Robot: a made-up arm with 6 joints. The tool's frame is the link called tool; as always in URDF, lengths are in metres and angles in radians.
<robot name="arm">
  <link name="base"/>
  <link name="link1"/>
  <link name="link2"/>
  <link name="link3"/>
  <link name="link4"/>
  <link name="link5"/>
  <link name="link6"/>
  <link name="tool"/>
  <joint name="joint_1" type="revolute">
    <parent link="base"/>
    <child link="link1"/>
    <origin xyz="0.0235 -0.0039 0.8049" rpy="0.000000 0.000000 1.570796"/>
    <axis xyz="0 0 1"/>
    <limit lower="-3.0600" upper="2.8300"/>
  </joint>
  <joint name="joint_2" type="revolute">
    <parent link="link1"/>
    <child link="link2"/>
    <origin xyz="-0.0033 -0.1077 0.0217" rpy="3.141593 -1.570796 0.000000"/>
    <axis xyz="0 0 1"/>
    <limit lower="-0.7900" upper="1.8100"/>
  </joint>
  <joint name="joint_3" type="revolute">
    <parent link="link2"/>
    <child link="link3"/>
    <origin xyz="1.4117 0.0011 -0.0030" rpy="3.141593 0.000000 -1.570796"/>
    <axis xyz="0 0 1"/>
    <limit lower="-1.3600" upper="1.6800"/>
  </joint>
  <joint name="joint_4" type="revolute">
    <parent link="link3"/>
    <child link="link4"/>
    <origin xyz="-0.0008 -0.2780 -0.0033" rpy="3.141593 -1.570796 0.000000"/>
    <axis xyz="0 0 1"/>
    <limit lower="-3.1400" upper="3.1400"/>
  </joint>
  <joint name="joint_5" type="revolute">
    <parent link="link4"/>
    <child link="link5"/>
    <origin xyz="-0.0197 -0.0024 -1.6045" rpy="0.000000 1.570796 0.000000"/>
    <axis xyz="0 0 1"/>
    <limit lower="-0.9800" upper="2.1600"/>
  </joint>
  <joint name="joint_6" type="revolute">
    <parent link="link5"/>
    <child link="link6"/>
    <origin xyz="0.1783 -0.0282 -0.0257" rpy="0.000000 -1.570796 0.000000"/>
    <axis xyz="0 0 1"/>
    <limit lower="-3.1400" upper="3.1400"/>
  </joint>
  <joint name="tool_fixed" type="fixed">
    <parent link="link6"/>
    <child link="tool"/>
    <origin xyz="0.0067 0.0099 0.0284" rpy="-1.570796 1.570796 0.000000"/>
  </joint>
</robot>
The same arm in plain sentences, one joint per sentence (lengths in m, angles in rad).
The arm has six revolute joints in a row. What follows holds with every joint at zero, and every direction is one of the base frame's.
Joint 1 is mounted 0.0235 m along +x and 0.0039 m along -y and 0.8049 m along +z from the base frame's origin and rotates about +z, from -3.06 to 2.83 rad.
Joint 2 is mounted 0.1077 m along +x and 0.0033 m along -y and 0.0217 m along +z from joint 1 and rotates about +y, from -0.79 to 1.81 rad.
Joint 3 is mounted 0.0011 m along +x and 0.003 m along -y and 1.4117 m along +z from joint 2 and rotates about -y, from -1.36 to 1.68 rad.
Joint 4 is mounted 0.0008 m along +x and 0.0033 m along +y and 0.278 m along +z from joint 3 and rotates about -x, from -3.14 to 3.14 rad.
Joint 5 is mounted 1.6045 m along +x and 0.0197 m along +y and 0.0024 m along -z from joint 4 and rotates about -y, from -0.98 to 2.16 rad.
Joint 6 is mounted 0.1783 m along +x and 0.0257 m along +y and 0.0282 m along -z from joint 5 and rotates about -x, from -3.14 to 3.14 rad.
The tool frame, which is the frame that the pose is given for, is mounted 0.0284 m along -x and 0.0067 m along -y and 0.0099 m along +z from joint 6; its axes are the base frame's turned by roll 0, pitch 0 and yaw 0 rad (as in URDF: about the fixed x, then y, then z).

